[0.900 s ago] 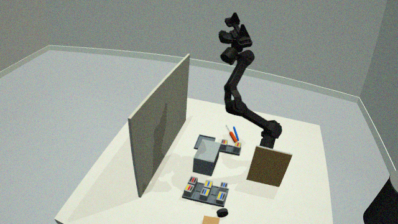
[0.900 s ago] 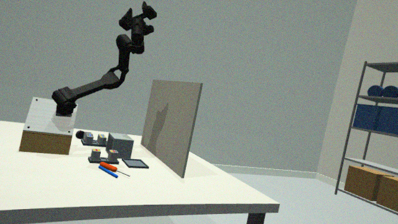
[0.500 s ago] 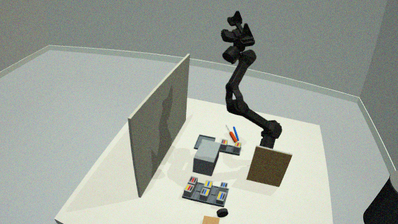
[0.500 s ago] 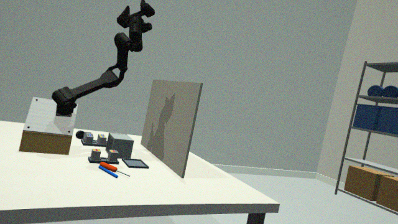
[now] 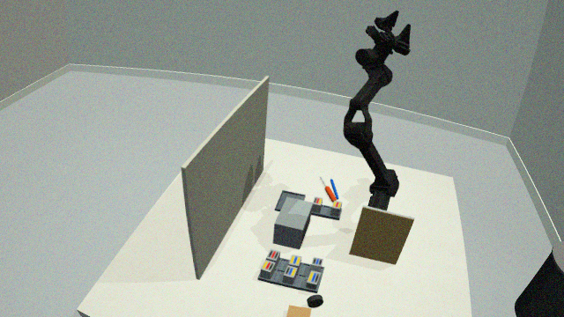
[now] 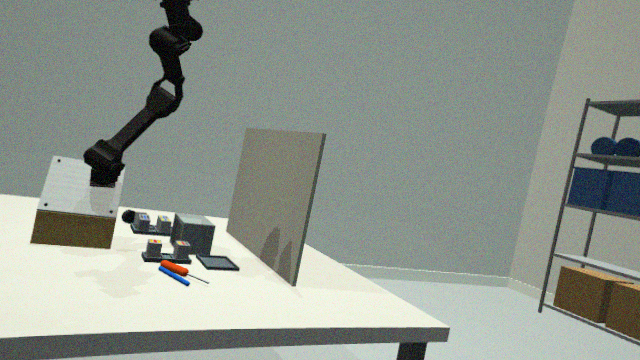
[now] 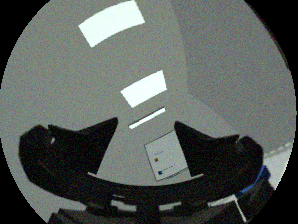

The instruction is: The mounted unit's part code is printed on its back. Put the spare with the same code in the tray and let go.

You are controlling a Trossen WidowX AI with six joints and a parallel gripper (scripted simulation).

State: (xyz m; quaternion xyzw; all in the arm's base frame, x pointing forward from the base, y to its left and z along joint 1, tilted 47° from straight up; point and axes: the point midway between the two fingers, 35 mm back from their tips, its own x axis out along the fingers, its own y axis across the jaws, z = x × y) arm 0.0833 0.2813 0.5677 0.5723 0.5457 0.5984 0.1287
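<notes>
Right now my gripper tip is 780 mm above the grey spare, 450 mm to the right of it and 280 mm short of it. From my gripper tip the other things lie so: rack: 810 mm below, 160 mm ahead, 50 mm to the left; tall grey partition: 600 mm below, 490 mm ahead, 210 mm to the left; grey mounted unit: 770 mm below, 260 mm ahead, 220 mm to the left.
</notes>
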